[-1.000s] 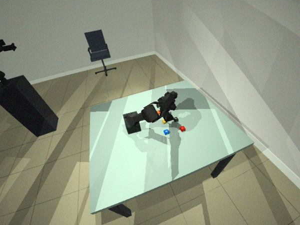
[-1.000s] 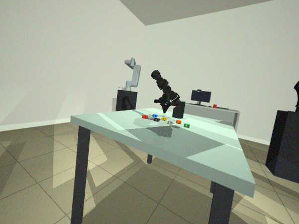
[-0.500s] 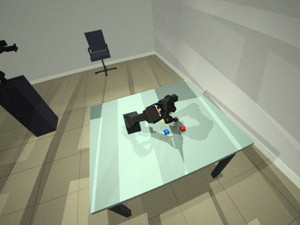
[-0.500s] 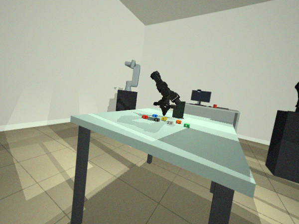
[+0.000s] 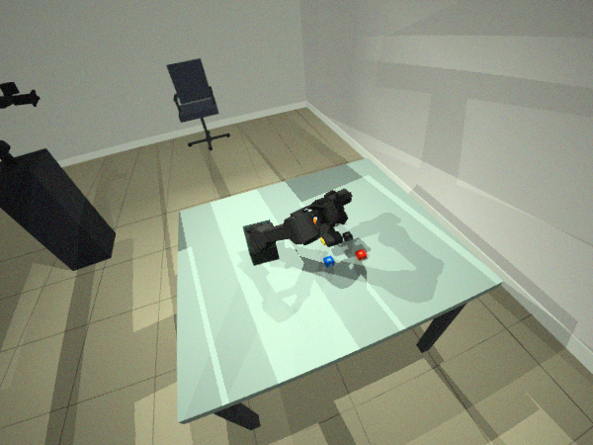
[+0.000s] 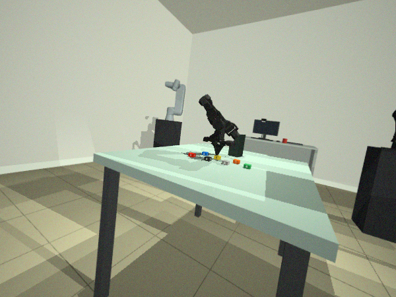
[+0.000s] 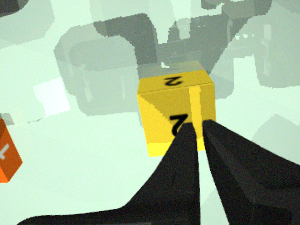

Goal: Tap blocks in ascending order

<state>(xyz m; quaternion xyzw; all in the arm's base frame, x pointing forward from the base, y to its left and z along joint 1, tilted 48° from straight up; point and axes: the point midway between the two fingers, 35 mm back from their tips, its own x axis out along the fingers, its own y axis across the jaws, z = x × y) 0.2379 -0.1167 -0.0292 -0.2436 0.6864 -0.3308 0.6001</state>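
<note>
My gripper tip is now 1 cm to the right of the yellow block and 1 cm above it. Round my gripper tip: grey block (9 cm ahead, 8 cm to the left, 1 cm below); black block (9 cm ahead, 2 cm to the right, 1 cm below); blue block (3 cm behind, 9 cm to the right, 1 cm below).
</note>
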